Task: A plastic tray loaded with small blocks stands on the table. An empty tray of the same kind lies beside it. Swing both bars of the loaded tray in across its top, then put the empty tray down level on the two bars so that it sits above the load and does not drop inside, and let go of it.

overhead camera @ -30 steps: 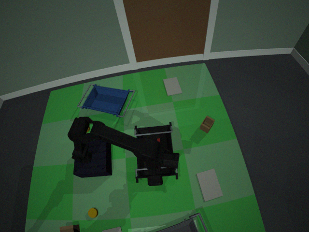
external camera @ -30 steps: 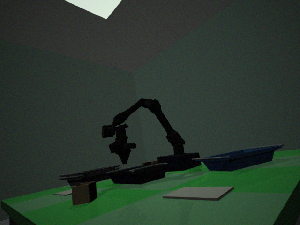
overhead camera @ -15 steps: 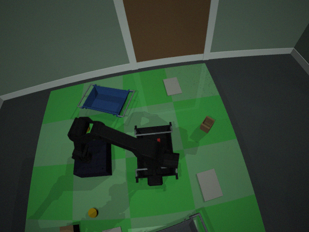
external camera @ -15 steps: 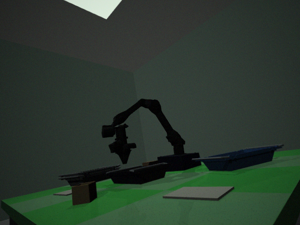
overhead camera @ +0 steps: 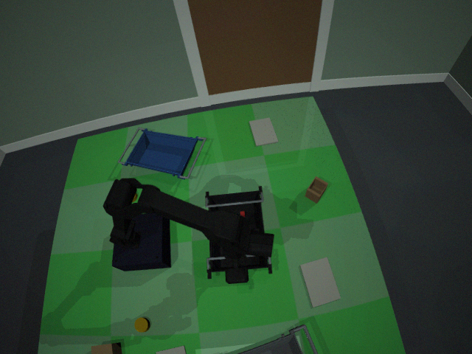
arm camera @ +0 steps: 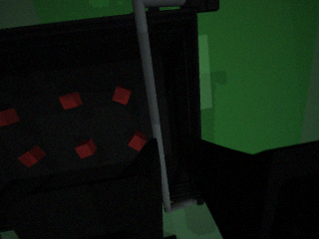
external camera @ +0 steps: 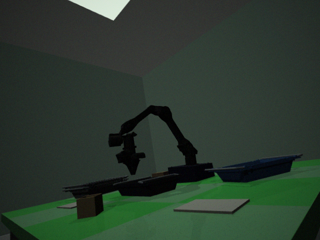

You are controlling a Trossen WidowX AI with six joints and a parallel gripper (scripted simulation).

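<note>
Right now the blue tray is 320 mm behind my gripper tip, 470 mm to the left of it and 40 mm below it. From my gripper tip the other things lie so: brown box (300 mm ahead, 240 mm to the left, 70 mm below).
</note>
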